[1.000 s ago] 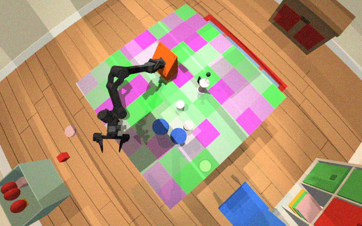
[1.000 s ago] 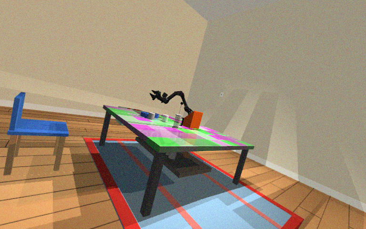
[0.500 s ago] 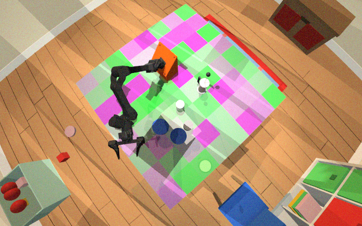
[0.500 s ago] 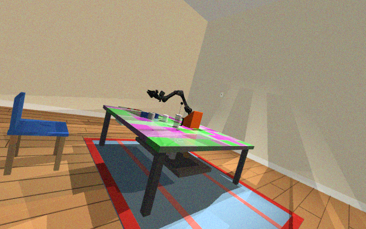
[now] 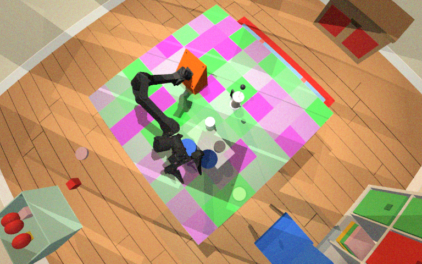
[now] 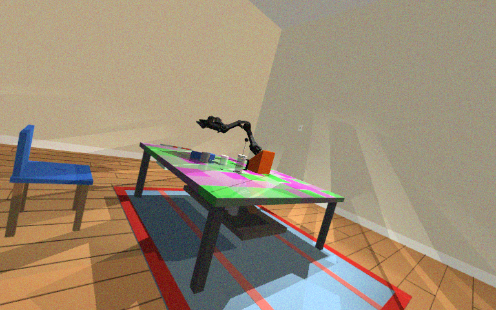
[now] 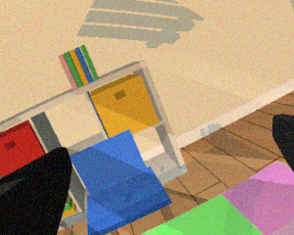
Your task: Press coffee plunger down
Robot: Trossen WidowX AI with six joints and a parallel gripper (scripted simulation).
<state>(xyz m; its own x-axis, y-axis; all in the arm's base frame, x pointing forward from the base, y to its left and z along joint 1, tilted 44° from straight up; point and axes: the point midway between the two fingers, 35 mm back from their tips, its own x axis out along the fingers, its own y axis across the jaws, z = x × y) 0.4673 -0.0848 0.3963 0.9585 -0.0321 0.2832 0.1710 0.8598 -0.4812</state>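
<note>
My gripper tip is now 22 cm past the coffee press, 49 cm to the right of it and 18 cm above it.
</note>
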